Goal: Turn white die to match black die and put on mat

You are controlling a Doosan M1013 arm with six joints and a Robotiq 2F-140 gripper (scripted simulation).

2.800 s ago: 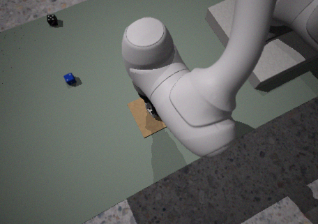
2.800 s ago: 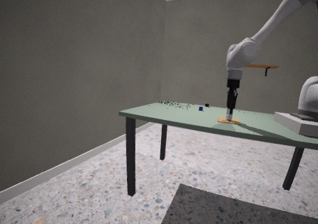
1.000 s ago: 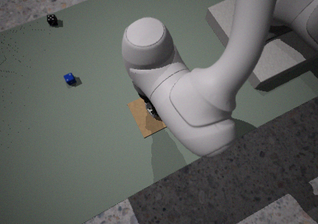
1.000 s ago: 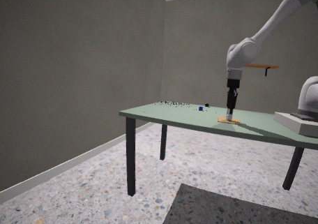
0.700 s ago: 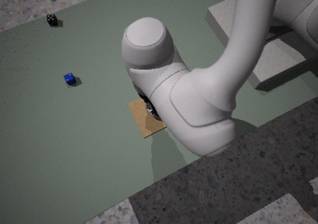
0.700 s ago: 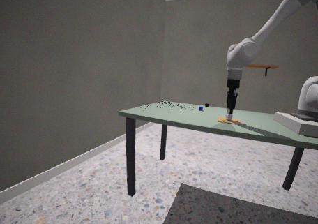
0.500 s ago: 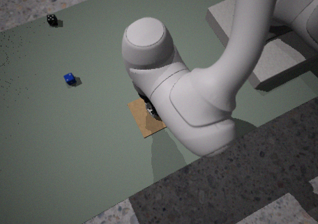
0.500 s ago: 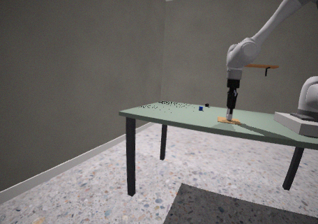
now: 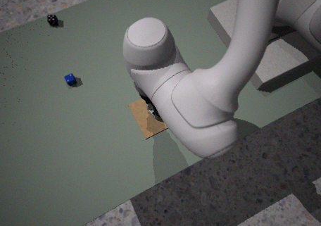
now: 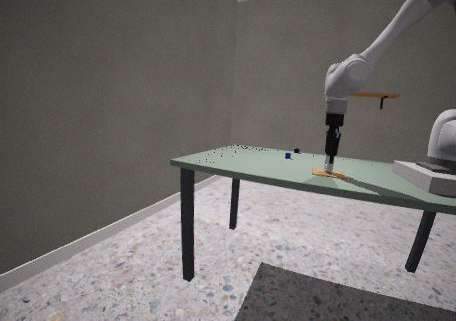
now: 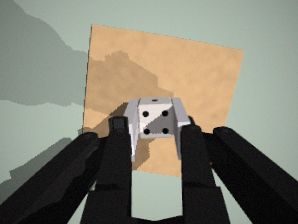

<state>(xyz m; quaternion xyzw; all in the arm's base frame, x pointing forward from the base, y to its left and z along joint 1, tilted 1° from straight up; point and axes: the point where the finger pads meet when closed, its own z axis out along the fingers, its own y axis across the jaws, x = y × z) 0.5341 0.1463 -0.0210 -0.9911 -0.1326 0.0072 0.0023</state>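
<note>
Right now my hand is 2 cm above the white die. Round my hand: brown mat (5 cm below); then blue die (24 cm to the right, 23 cm ahead, 3 cm below); then black die (51 cm to the right, 21 cm ahead, 3 cm below).
</note>
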